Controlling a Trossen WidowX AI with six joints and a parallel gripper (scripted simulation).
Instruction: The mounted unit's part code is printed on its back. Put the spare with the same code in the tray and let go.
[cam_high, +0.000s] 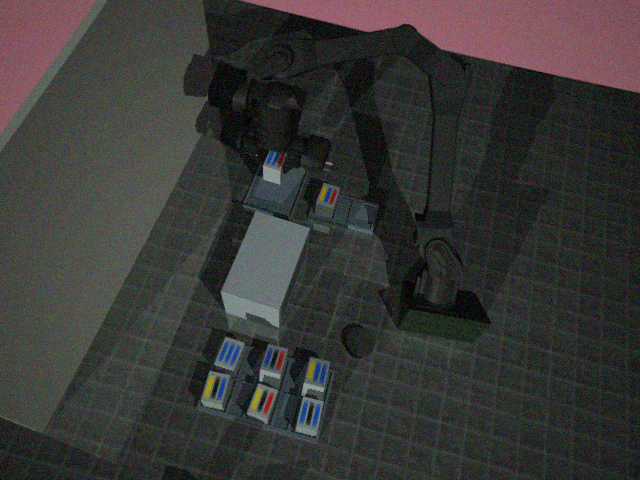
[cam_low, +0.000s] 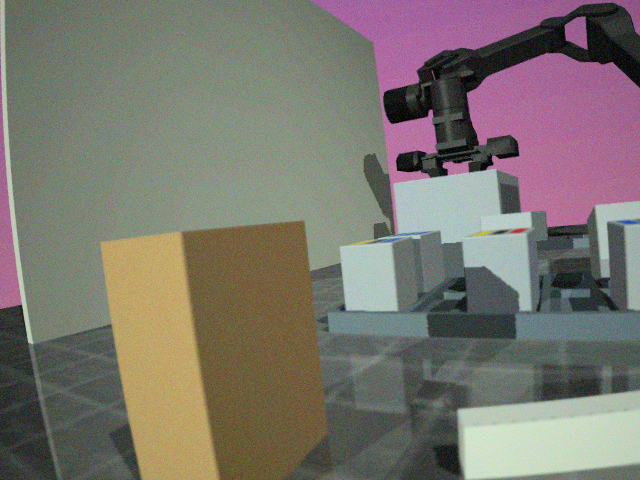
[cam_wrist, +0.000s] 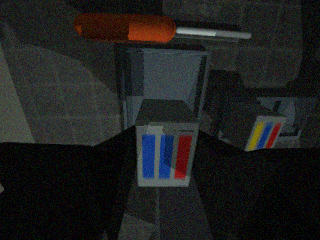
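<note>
Right now my gripper tip is 6 cm above the grey tray. The rest, counted from my gripper tip: mounted unit 21 cm to the left, 4 cm behind, 2 cm below; then dark cylinder 27 cm to the left, 22 cm behind, 6 cm below; then grey wall panel 21 cm ahead, 18 cm to the left, 16 cm above.
</note>
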